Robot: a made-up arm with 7 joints. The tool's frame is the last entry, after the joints. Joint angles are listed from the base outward. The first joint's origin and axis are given. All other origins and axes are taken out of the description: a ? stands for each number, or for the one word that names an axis. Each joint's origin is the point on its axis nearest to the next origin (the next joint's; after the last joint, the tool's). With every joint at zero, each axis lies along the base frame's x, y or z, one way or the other. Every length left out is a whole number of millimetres.
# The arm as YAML. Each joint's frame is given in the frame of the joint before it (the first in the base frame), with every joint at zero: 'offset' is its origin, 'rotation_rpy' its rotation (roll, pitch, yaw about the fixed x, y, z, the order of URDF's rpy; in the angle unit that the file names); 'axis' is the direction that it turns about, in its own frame. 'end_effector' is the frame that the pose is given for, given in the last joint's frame.
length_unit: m
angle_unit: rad
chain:
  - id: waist
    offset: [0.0, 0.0, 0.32]
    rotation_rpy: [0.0, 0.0, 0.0]
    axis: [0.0, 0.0, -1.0]
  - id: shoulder
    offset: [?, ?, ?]
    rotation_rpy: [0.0, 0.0, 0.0]
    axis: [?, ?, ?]
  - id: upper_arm
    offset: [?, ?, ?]
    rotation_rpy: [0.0, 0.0, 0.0]
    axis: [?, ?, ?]
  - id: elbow
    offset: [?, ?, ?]
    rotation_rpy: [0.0, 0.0, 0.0]
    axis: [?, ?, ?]
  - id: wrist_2
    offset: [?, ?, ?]
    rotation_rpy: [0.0, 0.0, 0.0]
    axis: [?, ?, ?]
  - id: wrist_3
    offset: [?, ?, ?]
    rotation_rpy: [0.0, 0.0, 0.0]
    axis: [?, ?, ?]
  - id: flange
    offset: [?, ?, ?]
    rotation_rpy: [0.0, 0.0, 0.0]
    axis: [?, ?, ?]
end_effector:
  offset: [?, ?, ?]
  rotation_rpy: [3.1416, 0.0, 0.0]
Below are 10 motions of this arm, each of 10 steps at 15 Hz.
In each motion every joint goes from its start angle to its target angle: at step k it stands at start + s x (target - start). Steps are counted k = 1, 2, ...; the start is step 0. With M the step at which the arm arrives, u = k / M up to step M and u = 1 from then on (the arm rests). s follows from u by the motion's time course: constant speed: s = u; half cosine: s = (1 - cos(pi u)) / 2; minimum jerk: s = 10 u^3 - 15 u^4 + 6 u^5.
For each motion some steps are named. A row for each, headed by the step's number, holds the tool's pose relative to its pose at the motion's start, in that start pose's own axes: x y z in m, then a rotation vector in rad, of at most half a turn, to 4 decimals.
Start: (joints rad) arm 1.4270 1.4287 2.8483 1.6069 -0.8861 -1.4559 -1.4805
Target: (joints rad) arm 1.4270 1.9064 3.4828 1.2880 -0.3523 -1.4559 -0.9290
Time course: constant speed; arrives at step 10
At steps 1, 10:
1: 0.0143 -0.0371 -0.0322 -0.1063 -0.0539 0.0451
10: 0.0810 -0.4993 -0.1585 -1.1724 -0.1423 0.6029

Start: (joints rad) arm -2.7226 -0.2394 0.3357 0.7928 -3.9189 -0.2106 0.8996
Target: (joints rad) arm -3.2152 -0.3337 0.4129 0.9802 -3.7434 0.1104 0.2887
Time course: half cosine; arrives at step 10
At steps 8, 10:
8: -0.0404 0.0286 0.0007 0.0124 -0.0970 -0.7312
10: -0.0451 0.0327 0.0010 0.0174 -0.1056 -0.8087

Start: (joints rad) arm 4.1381 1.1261 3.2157 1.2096 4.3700 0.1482 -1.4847
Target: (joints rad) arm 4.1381 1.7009 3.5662 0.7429 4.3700 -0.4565 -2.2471
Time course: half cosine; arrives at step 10
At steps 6, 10:
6: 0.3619 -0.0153 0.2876 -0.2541 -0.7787 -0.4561
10: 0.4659 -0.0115 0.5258 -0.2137 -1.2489 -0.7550

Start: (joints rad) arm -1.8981 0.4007 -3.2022 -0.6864 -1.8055 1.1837 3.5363
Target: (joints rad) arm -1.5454 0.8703 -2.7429 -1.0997 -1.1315 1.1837 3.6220
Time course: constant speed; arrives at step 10
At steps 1, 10:
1: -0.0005 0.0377 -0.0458 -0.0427 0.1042 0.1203
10: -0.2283 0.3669 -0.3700 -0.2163 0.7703 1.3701

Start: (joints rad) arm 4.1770 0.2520 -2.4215 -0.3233 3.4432 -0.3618 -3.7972
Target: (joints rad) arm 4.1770 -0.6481 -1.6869 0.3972 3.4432 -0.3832 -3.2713
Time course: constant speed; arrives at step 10
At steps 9, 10:
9: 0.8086 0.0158 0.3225 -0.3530 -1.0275 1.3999
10: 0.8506 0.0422 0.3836 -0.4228 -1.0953 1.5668

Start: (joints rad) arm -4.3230 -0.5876 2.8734 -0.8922 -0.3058 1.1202 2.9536
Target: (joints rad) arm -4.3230 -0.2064 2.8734 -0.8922 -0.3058 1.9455 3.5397
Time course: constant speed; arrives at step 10
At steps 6, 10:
6: 0.0660 0.1044 0.1052 0.0639 0.2989 0.4402
10: 0.0969 0.1657 0.1948 0.1397 0.4907 0.7426

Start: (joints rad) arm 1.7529 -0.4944 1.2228 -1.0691 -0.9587 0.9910 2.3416
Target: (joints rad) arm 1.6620 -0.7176 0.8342 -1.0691 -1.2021 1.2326 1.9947
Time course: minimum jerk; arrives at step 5
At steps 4, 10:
4: 0.1692 -0.0021 0.2429 0.2756 -0.0106 -0.5909
10: 0.1762 -0.0033 0.2596 0.2969 -0.0064 -0.6204

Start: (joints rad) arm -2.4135 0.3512 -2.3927 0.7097 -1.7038 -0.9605 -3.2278
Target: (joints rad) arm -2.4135 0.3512 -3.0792 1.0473 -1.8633 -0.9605 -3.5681
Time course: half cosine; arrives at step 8
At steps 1, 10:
1: -0.0044 -0.0096 0.0052 -0.0310 0.0124 -0.0154
10: -0.0880 -0.1803 0.2526 -0.8292 0.2536 -0.3055

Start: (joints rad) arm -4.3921 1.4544 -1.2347 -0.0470 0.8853 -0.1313 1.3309
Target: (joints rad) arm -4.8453 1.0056 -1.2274 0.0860 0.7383 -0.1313 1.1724
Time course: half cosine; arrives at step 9
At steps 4, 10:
4: -0.2520 0.0346 0.0209 -0.0059 0.2728 -0.2017
10: -0.5611 0.1290 0.1538 -0.0628 0.6463 -0.5149

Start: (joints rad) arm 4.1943 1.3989 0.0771 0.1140 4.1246 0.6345 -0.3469
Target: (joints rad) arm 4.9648 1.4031 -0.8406 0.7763 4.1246 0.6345 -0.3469
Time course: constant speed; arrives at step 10
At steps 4, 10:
4: -0.1719 -0.0802 0.1800 -0.2623 0.2342 -0.3454
10: -0.2345 -0.1370 0.3896 -0.6422 0.2493 -0.8374

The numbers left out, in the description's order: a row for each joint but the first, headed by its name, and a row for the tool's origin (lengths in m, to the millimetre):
shoulder: xyz 0.0 -0.012 0.0, axis 0.0 1.0 0.0
upper_arm: xyz 0.0 0.0 0.43, axis 0.0 0.0 -1.0
elbow: xyz 0.0 -0.013 0.0, axis 0.0 1.0 0.0
wrist_2: xyz 0.0 0.0 0.417, axis 0.0 0.0 -1.0
wrist_3: xyz 0.0 0.0 0.0, axis 0.0 1.0 0.0
flange: xyz 0.0 0.0 0.092, axis 0.0 0.0 -1.0
tool: xyz 0.0 0.0 0.0

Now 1 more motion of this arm.
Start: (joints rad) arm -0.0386 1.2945 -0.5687 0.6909 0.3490 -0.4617 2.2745
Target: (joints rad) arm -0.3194 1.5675 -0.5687 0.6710 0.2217 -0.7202 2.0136
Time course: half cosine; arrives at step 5
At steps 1, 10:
1: -0.0290 -0.0073 0.0010 0.0054 0.0126 -0.0458
10: -0.2968 -0.0711 0.0628 0.0047 0.1197 -0.4496

